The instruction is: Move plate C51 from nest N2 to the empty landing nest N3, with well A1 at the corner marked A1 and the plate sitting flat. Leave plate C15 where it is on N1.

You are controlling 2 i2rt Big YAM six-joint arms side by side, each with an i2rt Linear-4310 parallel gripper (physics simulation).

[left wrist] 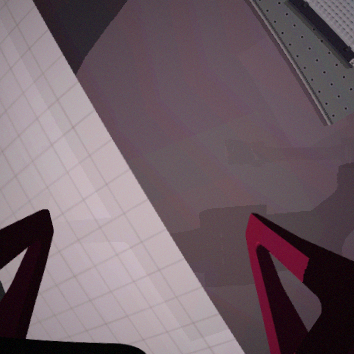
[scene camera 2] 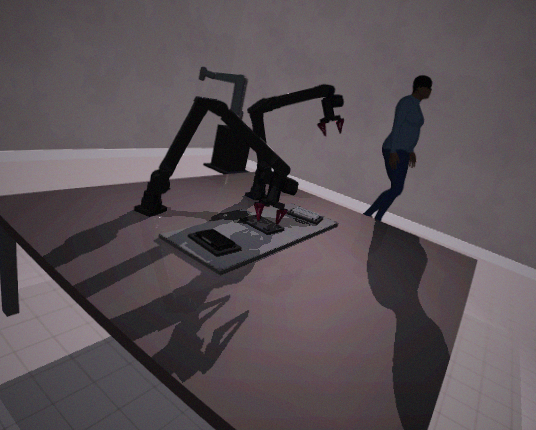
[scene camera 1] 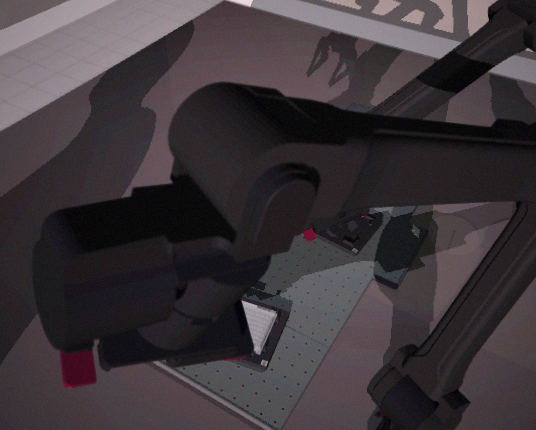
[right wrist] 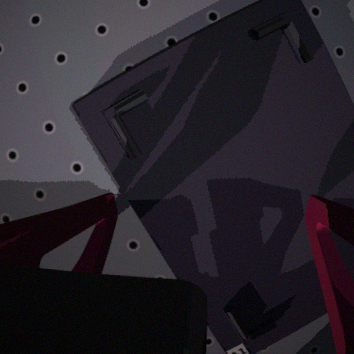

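Observation:
A white plate [scene camera 1: 260, 322] [scene camera 2: 305, 215] [left wrist: 337, 15] sits in a dark nest at one end of the board. A black plate [scene camera 2: 215, 240] sits in the nest at the board's left end in scene camera 2. No name on either plate is legible. The middle nest [scene camera 1: 350, 232] [scene camera 2: 265, 227] [right wrist: 300, 110] is empty, with corner brackets and a partly cut-off label at its lower corner in the right wrist view. My right gripper [scene camera 2: 269, 221] [right wrist: 208, 205] is open and empty above it, turned relative to its edges. My left gripper [scene camera 2: 332, 133] [left wrist: 150, 222] is open and empty, high up.
The nests stand on a grey perforated board [scene camera 1: 310, 300] [scene camera 2: 320, 226] [left wrist: 320, 75]. A dark slab [scene camera 1: 402, 250] lies at the board's edge. The left arm hides much of the board in scene camera 1. A person [scene camera 2: 407, 120] stands beyond the table. Shadows cross table and board.

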